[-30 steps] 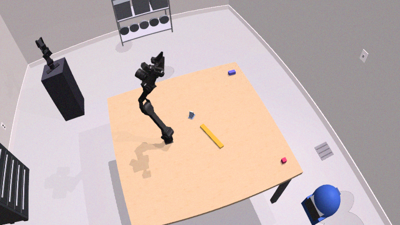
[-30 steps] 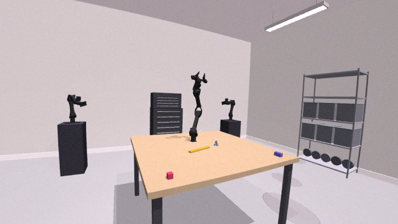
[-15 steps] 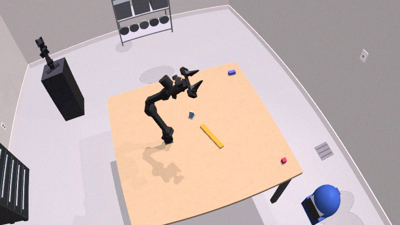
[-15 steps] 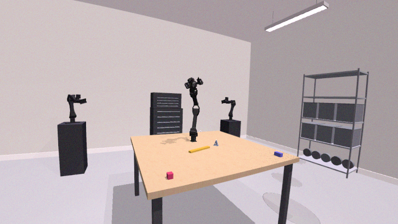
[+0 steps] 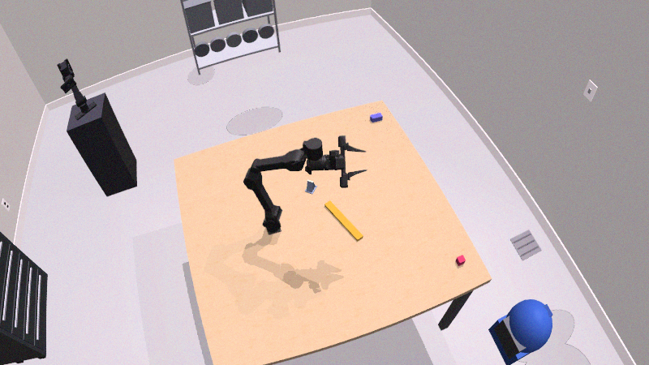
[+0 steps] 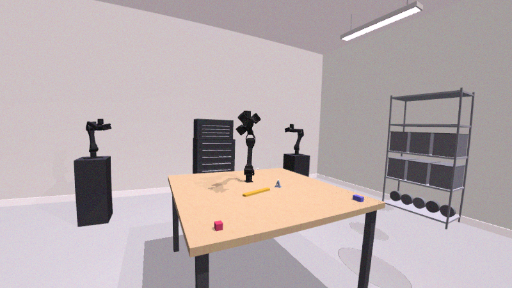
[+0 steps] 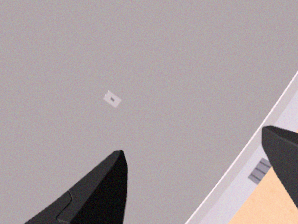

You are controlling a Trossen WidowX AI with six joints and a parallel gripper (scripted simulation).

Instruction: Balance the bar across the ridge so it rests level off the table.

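Right now the bar is 50 cm below my gripper tip, 10 cm to the left of it and 6 cm behind it. Round my gripper tip: blue block 68 cm to the left, 49 cm below, 36 cm ahead; red block 49 cm below, 36 cm ahead, 32 cm to the right.
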